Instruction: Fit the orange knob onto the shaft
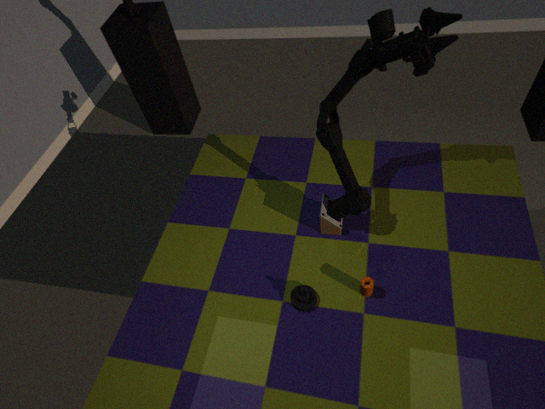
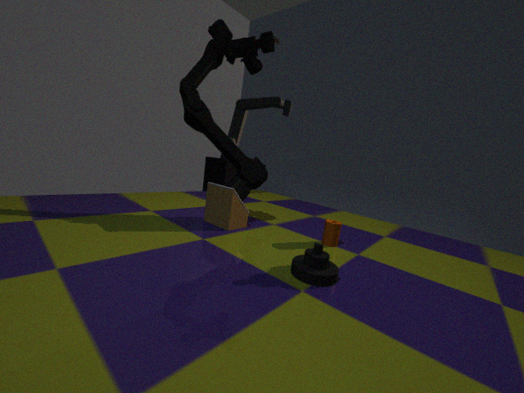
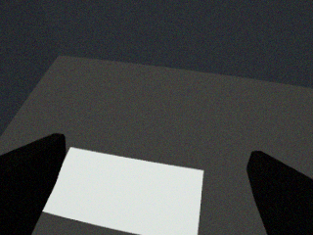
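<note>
Now: the orange knob 600 mm below my gripper tip, 430 mm ahead of it and 180 mm to the right of it. Round my gripper tip: dark pedestal (600 mm below, 470 mm ahead, 380 mm to the right).
</note>
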